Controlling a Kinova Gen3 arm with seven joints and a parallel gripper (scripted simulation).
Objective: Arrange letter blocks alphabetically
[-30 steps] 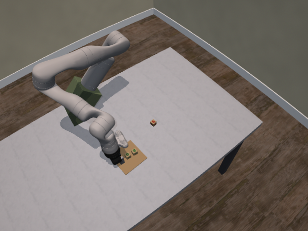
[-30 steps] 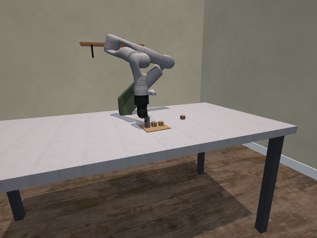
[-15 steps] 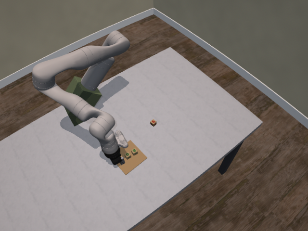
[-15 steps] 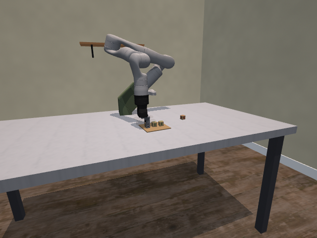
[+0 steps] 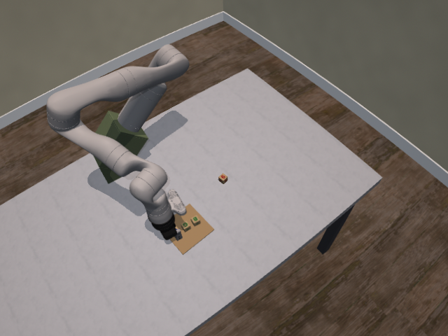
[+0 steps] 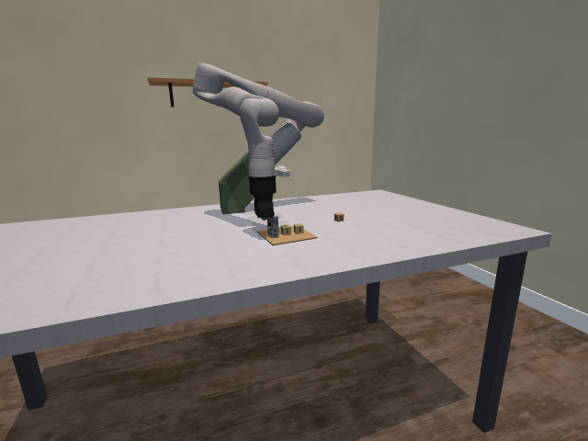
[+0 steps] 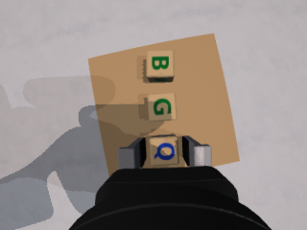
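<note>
Right now the tan mat is 40 mm to the left of my hand and 20 mm below it.
</note>
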